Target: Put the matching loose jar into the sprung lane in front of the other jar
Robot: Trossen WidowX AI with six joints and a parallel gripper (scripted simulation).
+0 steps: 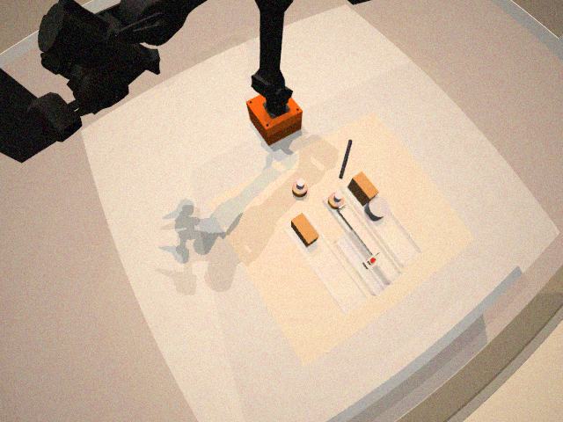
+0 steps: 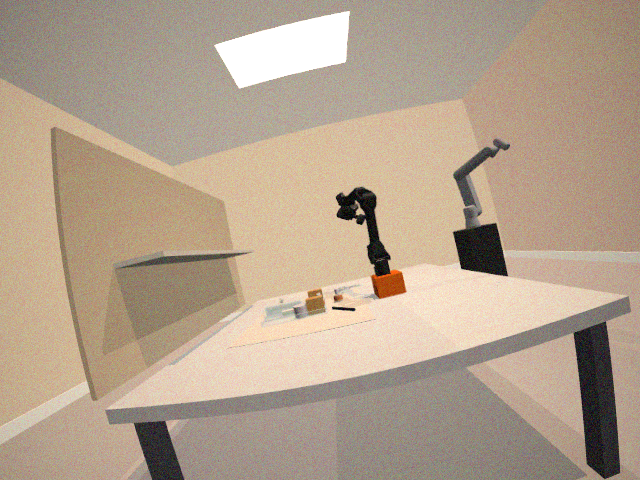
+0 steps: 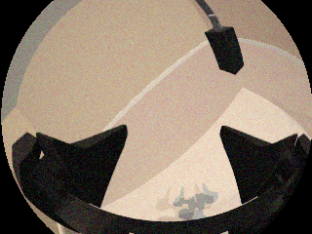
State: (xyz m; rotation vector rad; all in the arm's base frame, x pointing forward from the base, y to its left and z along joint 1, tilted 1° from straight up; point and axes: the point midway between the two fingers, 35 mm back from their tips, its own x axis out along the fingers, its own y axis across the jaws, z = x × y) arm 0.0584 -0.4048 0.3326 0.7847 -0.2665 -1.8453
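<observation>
My gripper tip is 55 cm to the right of the grey cylinder, 38 cm above it and 35 cm short of it. Also, from my gripper tip: dark stick 57 cm to the left, 40 cm below, 16 cm ahead; red dot 46 cm ahead, 45 cm to the left, 33 cm below; sprung lane 46 cm to the left, 42 cm ahead, 39 cm below.
</observation>
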